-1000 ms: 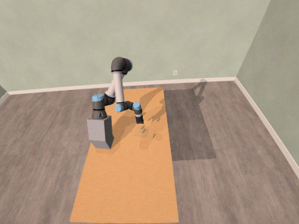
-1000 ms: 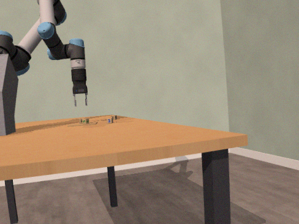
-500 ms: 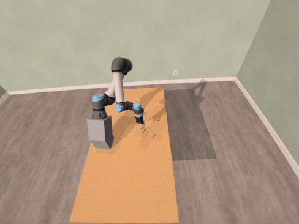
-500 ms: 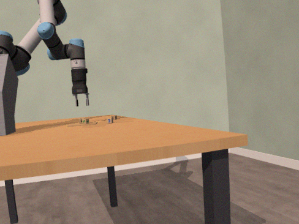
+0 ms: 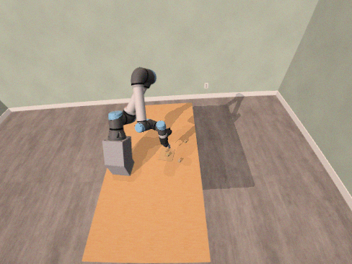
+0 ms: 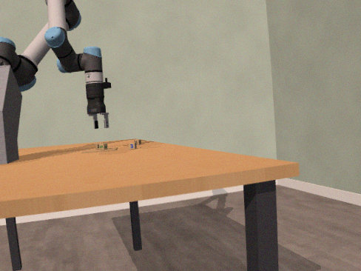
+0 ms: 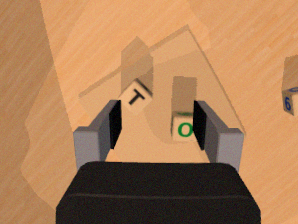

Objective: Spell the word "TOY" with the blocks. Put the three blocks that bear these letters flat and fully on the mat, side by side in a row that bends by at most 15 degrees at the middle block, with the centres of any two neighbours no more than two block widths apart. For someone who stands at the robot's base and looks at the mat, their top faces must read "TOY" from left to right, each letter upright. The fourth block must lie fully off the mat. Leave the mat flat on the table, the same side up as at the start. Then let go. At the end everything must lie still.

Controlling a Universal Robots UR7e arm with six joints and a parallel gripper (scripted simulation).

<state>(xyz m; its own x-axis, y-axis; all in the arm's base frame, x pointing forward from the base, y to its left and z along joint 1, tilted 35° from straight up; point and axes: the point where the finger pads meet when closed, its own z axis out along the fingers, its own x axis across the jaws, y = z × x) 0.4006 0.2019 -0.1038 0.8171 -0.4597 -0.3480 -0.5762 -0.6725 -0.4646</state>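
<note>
The O block lies 40 mm to the right of my hand and 90 mm below it. Also, from my hand: Y block: 130 mm ahead, 100 mm to the right, 100 mm below; then T block: 20 mm behind, 10 mm to the left, 90 mm below; then tan mat: 10 mm behind, 30 mm to the right, 110 mm below.
</note>
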